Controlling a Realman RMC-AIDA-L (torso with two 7-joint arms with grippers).
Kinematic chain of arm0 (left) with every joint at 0, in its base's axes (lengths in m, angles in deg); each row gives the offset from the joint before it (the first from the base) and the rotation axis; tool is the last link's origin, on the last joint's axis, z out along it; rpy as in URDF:
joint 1: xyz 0 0 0.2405 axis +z
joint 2: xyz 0 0 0 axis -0.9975 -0.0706 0
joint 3: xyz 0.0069 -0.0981 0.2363 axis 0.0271 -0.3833 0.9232
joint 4: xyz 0 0 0 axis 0.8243 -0.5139 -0.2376
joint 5: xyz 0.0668 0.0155 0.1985 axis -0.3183 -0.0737 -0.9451
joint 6: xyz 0 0 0 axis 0.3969 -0.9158 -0.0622
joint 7: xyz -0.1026 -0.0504 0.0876 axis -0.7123 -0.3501 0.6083
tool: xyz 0 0 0 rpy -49.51 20.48 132.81
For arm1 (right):
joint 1: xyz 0 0 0.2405 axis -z
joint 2: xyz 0 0 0 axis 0.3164 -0.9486 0
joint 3: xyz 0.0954 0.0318 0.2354 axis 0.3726 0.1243 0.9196
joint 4: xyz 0 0 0 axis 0.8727 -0.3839 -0.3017
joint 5: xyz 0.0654 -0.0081 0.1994 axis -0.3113 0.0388 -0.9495
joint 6: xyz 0 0 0 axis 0.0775 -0.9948 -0.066
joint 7: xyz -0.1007 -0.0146 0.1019 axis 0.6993 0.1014 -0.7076
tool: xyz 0 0 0 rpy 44.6 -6.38 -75.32
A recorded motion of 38 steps. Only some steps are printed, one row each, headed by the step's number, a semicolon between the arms.
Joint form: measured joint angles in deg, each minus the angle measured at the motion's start. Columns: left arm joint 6, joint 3, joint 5, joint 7, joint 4, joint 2, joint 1; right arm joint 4, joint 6, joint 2, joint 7, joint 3, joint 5, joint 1.
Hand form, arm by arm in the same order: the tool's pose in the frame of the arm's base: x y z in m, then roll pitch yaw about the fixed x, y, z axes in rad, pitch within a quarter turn. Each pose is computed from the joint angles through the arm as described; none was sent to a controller.
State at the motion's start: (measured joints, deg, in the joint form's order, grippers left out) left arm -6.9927 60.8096 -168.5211 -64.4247 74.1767 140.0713 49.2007; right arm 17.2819 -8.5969 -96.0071 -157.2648 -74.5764 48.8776 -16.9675
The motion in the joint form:
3: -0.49 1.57 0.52 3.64 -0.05 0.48 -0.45; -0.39 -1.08 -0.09 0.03 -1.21 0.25 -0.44
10: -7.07 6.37 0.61 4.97 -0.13 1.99 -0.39; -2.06 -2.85 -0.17 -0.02 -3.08 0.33 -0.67
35: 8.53 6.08 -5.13 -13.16 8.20 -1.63 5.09; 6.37 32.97 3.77 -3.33 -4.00 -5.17 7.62
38: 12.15 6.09 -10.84 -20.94 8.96 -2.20 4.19; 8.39 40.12 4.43 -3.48 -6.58 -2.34 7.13
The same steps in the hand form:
3: -0.3073 0.4050 0.0620 -2.7636 -0.7172 1.0791; 0.3164 0.4002 0.0138 -2.4914 0.7294 -0.6597
10: -0.3057 0.4118 0.0483 -2.6513 -0.6836 0.9980; 0.3172 0.3985 0.0028 -2.5112 0.6987 -0.6865
35: -0.3299 0.3725 0.0891 -2.8501 -0.6384 1.3273; 0.2945 0.3404 0.0550 -2.8665 0.8268 -0.5924
38: -0.3314 0.3669 0.0892 -2.8856 -0.5726 1.4564; 0.2801 0.3298 0.0531 -2.9778 0.7401 -0.5449

